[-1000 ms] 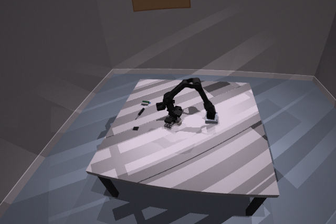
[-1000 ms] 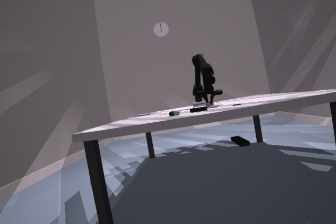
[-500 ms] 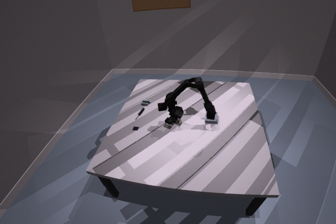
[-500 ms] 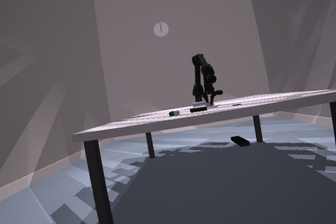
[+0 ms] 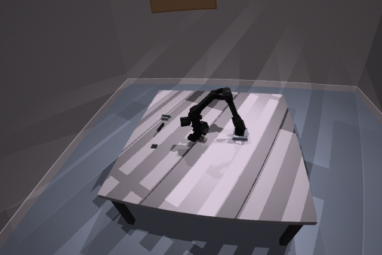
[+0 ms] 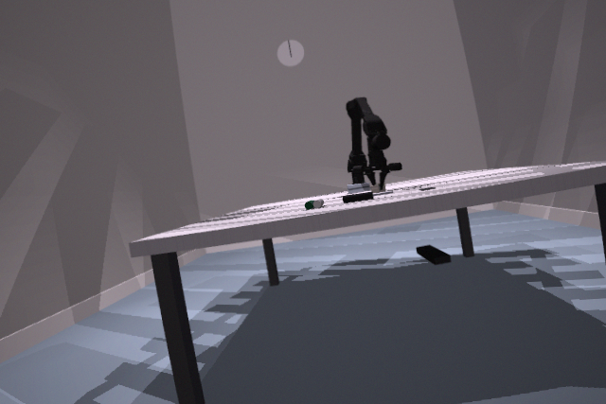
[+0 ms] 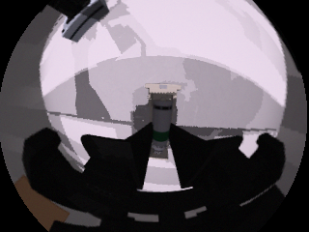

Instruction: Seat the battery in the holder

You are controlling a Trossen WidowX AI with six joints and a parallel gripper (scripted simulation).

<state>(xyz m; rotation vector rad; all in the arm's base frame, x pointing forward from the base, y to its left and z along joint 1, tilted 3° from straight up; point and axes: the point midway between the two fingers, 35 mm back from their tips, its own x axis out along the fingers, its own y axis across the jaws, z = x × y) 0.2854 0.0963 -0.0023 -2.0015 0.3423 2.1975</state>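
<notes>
Now: gripper tip 10 mm below the battery. Round my gripper tip: black box (330 mm ahead, 190 mm below, 130 mm to the left); then screwdriver (350 mm ahead, 20 mm to the right).
</notes>
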